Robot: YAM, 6 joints.
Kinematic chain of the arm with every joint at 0, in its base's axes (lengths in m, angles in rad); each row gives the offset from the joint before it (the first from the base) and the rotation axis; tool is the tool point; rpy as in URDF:
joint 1: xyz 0 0 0.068 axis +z
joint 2: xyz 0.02 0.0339 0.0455 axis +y
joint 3: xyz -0.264 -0.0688 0 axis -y
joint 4: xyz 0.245 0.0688 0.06 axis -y
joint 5: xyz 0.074 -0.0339 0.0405 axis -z
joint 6: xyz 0.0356 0 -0.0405 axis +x
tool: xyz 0 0 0 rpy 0 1.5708 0
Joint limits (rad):
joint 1: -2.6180..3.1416
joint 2: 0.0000..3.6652
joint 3: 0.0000..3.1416
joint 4: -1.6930..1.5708
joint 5: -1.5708..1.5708
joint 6: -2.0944..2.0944
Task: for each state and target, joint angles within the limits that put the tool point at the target. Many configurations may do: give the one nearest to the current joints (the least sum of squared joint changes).
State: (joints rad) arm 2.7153 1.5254 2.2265 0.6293 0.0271 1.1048
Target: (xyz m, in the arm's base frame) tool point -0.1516 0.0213 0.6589
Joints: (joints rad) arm 2.9922 1.2969 1.8964 0.6360 -0.0422 1.1048
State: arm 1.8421 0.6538 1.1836 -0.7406 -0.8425 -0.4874
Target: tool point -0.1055 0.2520 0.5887
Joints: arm 1.8851 1.4878 2.0338 -0.2088 -0.6817 -0.4874
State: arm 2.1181 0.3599 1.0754 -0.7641 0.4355 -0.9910
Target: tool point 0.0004 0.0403 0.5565
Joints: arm 2.0041 0.7363 1.5917 -0.4503 0.5069 -0.9910
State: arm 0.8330 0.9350 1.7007 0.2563 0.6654 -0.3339
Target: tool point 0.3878 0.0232 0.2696
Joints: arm 0.1180 1.6883 1.1783 0.1172 0.6879 -0.3339
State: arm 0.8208 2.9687 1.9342 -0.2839 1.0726 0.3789
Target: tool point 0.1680 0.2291 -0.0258
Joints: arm 1.0499 2.4560 1.0739 -0.7356 1.0985 0.3789
